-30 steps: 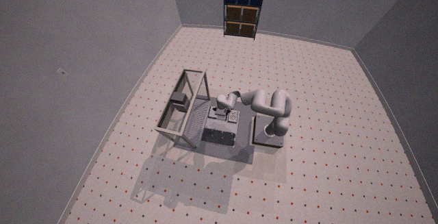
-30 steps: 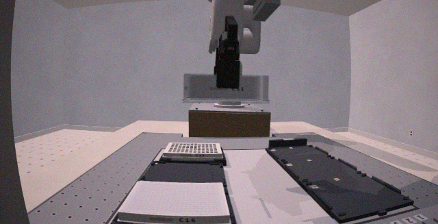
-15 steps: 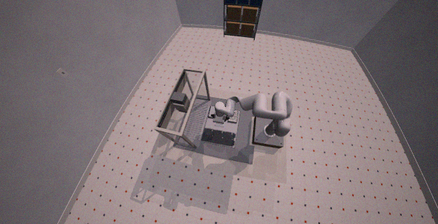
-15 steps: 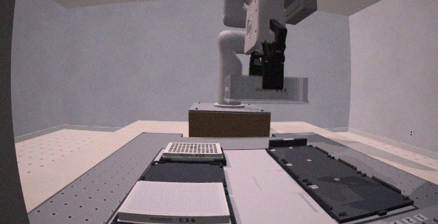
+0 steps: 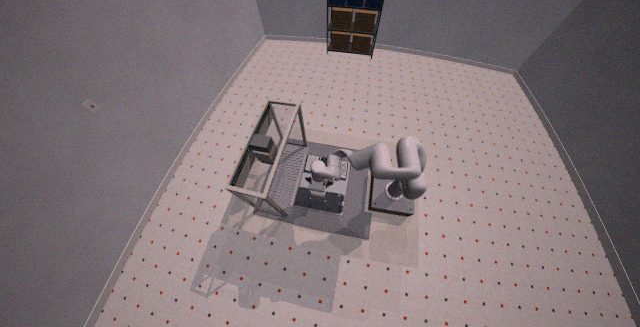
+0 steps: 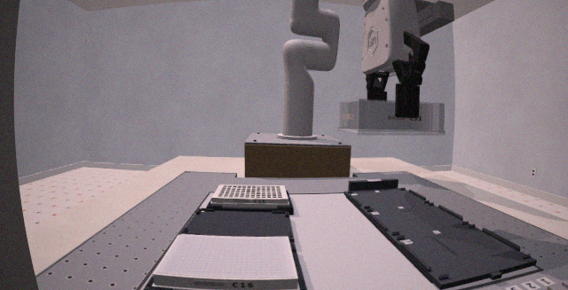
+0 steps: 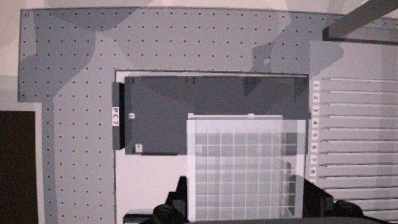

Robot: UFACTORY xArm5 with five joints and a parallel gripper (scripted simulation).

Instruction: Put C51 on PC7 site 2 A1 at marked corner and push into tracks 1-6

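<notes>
The plate carrier PC7 lies 150 mm below my hand, 60 mm to the left of it and 10 mm ahead of it. From my hand the other things lie so: instrument frame post: 420 mm ahead, 130 mm to the left, 80 mm above; then nest S2: 200 mm to the right, 170 mm below, 40 mm behind.
</notes>
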